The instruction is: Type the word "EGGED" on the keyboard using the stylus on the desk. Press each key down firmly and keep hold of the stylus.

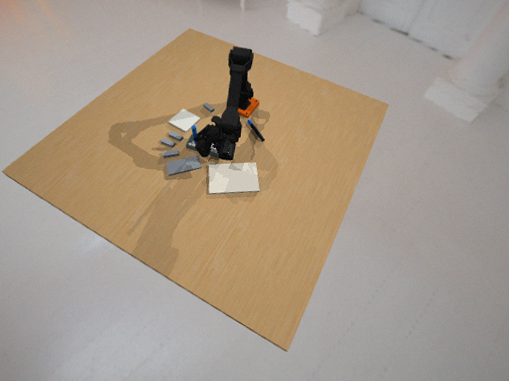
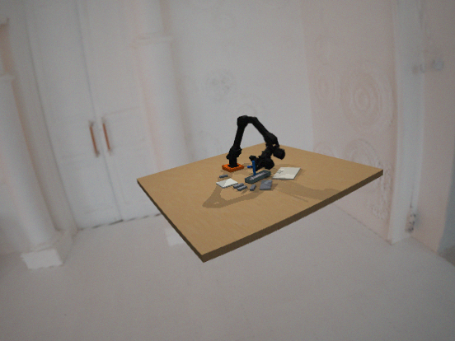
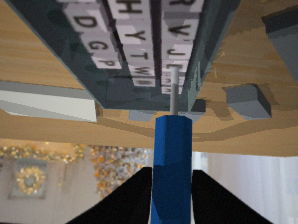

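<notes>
My gripper tip is 6 cm above the E key. The rest, counted from my gripper tip: grey slab (11 cm ahead, 7 cm below, 1 cm to the left).
</notes>
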